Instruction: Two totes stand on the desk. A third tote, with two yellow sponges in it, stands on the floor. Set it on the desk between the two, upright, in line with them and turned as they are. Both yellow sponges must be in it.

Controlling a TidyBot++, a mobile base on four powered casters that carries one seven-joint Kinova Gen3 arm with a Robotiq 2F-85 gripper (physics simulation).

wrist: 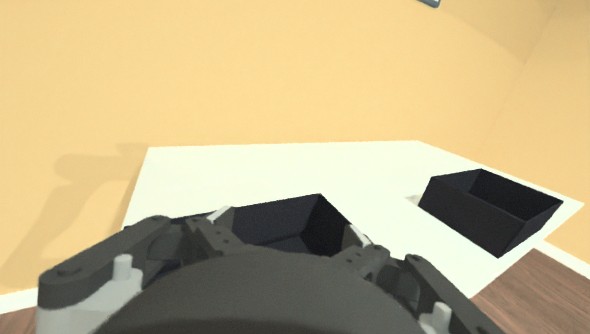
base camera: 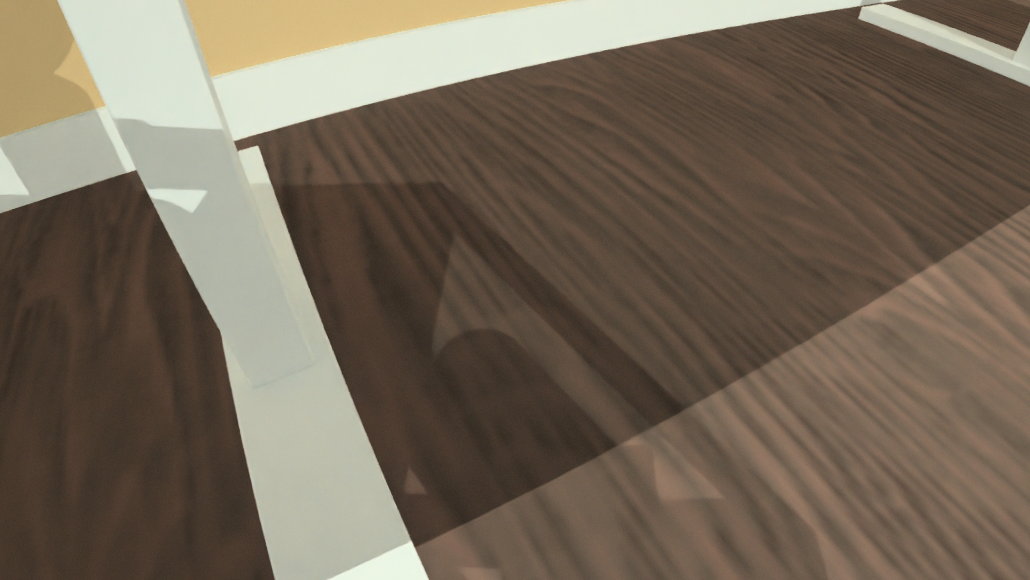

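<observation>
My gripper is open, with no thing held between its fingertips. In the wrist view, a black tote stands on the white desk behind the fingers, which hide its left and near parts; part of its inside shows dark. I cannot tell how far the fingertips are from it. A second black tote stands upright on the desk to the right, near the right edge. A stretch of desk top lies between the two totes. The third tote and the yellow sponges do not show in either view.
In the base camera view, a white desk leg and its foot stand close at the left. Another desk foot is at the upper right. The yellow wall is behind the desk. Shadows lie on the wooden floor.
</observation>
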